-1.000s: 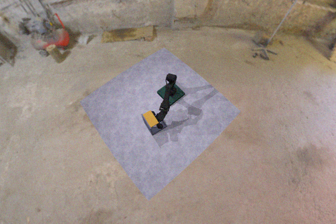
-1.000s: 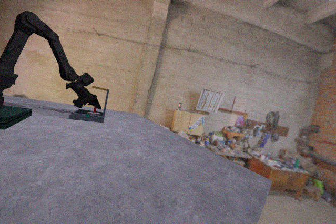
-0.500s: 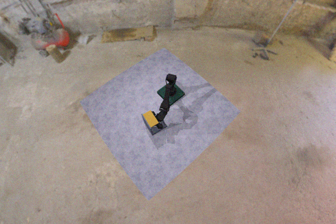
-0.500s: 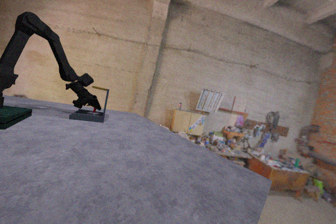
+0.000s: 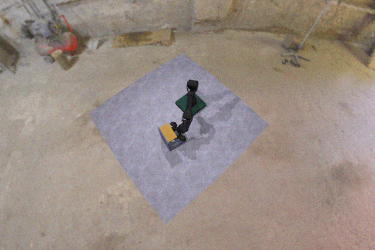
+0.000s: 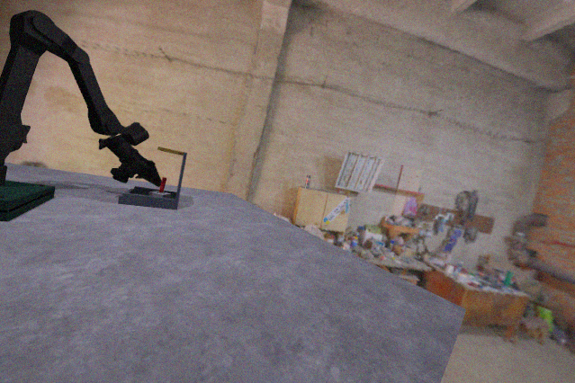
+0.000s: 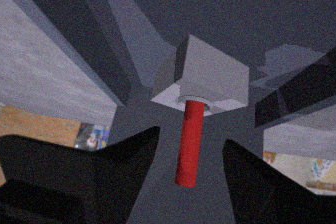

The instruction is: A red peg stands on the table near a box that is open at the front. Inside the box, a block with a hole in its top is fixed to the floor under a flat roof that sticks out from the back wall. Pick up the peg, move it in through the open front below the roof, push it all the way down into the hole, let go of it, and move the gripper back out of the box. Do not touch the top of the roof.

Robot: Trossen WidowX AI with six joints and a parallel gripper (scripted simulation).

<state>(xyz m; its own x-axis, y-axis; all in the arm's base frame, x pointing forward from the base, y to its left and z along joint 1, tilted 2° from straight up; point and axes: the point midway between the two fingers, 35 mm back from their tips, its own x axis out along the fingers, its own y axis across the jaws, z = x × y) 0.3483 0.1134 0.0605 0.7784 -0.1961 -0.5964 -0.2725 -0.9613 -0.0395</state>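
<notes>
Right now the red peg is 10 mm below my gripper tip and 10 mm ahead of it. The rest, counted from my gripper tip: back wall (60 mm ahead, 40 mm above, 20 mm to the right); roof (130 mm above, 20 mm ahead, 10 mm to the right).
</notes>
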